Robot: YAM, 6 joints.
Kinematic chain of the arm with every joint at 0, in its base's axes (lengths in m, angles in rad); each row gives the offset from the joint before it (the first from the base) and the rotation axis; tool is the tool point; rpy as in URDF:
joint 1: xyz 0 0 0.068 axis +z
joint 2: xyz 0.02 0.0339 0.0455 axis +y
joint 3: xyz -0.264 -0.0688 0 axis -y
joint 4: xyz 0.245 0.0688 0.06 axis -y
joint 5: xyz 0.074 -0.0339 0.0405 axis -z
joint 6: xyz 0.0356 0 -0.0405 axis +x
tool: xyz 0 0 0 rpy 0 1.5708 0
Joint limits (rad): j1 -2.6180..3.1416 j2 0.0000..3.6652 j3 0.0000..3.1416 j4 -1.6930..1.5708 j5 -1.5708..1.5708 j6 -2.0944..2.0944
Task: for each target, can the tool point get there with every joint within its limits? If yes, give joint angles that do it. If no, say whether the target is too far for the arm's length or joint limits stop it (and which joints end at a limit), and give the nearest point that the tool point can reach.
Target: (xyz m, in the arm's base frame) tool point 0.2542 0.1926 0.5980
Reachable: yes | joints 0.7084 1.7125 2.0088 0.8354 0.5660 0.3239
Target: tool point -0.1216 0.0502 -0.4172
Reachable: no: joint limits stop it (at a limit: joint 2) | nearest point -0.1356 0.0560 -0.3657 | short by 0.054 m
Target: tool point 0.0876 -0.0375 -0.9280
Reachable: no: too far | nearest point 0.1733 -0.0742 -0.3753 | short by 0.560 m
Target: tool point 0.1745 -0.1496 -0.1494
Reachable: yes | joints -0.6711 3.0169 1.3862 -1.0566 0.2449 0.2737
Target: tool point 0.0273 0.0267 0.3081
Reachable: yes | joints 1.5773 0.3118 0.8335 -1.1986 0.8825 0.6185
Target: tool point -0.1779 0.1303 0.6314
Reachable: yes | joints -0.4802 0.7925 2.1866 0.6149 -1.2180 -1.4869
